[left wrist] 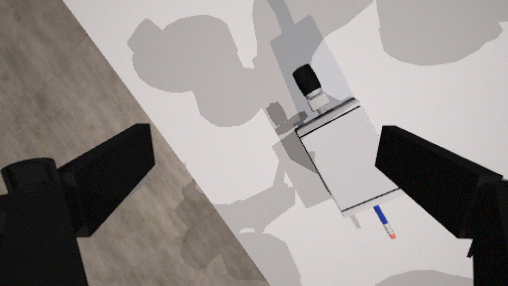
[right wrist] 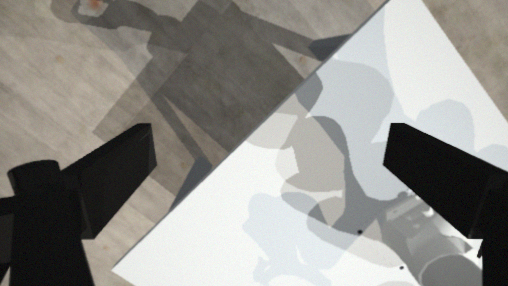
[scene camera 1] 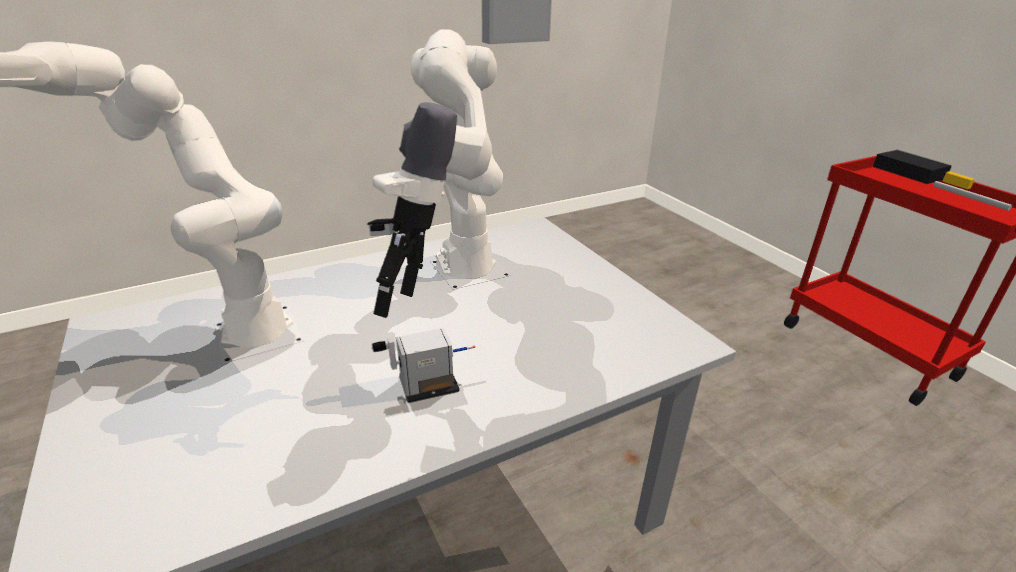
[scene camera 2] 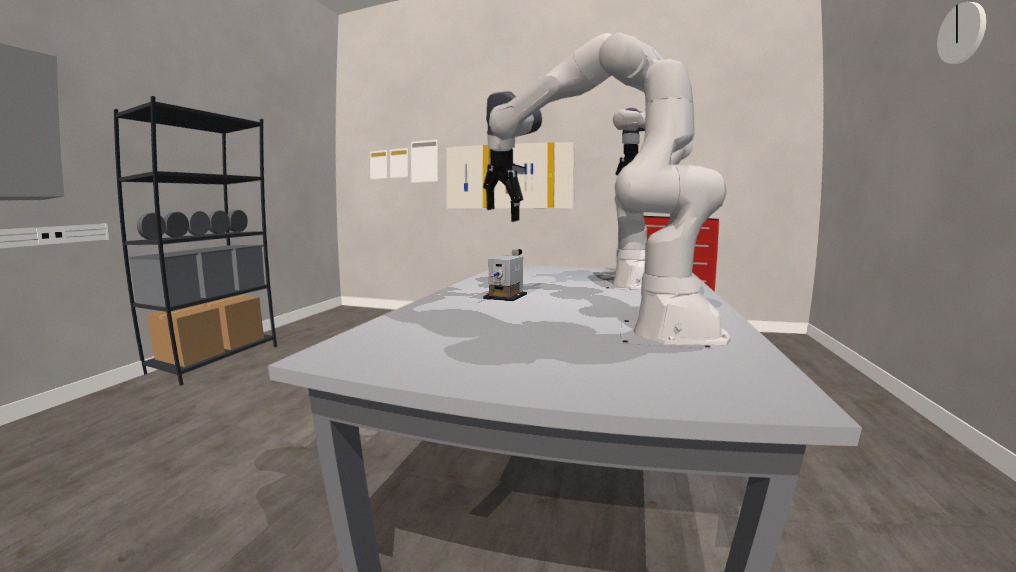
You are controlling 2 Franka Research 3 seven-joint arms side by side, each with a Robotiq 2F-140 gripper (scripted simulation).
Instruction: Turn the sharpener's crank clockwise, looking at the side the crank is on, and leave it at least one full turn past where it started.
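Note:
My left gripper (scene camera 1: 394,304), (scene camera 2: 502,214), (left wrist: 266,145), visible. My right gripper (right wrist: 270,144), visible. Grey sharpener (left wrist: 342,143), visible.

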